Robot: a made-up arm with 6 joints.
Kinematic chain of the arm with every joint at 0, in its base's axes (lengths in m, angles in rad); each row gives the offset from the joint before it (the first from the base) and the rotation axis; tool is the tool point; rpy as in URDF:
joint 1: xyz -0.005 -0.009 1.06 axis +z
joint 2: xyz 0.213 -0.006 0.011 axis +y
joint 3: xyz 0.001 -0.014 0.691 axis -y
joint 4: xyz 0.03 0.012 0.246 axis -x
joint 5: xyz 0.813 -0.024 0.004 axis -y
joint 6: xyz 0.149 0 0.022 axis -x
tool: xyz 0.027 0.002 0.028 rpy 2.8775 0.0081 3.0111
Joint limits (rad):
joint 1: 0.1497..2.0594
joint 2: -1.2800..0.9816
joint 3: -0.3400..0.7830
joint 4: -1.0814..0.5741
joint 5: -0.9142..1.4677
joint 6: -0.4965..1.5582
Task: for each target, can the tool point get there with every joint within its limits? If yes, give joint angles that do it. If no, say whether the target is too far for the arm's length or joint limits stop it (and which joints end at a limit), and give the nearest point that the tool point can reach.
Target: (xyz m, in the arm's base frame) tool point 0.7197 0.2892 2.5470
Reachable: yes | joints 0.4336 -0.1600 0.4925 0.3473 -0.4832 0.2572
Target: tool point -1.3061 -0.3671 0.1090
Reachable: no: joint limits stop it (at a limit: joint 1, joint 2, joint 3, joint 5, joint 6) | nearest point -0.6417 1.0008 0.5592 | short by 1.586 m
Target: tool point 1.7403 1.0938 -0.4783
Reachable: no: too far | nearest point 1.1573 0.7254 0.5657 | short by 1.251 m
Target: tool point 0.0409 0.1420 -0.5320
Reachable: no: joint limits stop it (at a limit: joint 2, joint 3, joint 5, joint 6) | nearest point 0.3328 1.1023 0.5296 | short by 1.461 m
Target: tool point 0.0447 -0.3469 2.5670
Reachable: yes | joints 1.7609 -0.8541 0.5408 -0.7942 -0.4729 0.6460
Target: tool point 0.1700 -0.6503 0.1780
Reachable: no: joint limits stop it (at a limit: joint 1, joint 2, joint 3, joint 5, joint 6) | nearest point 1.1508 0.0997 0.5512 | short by 1.290 m
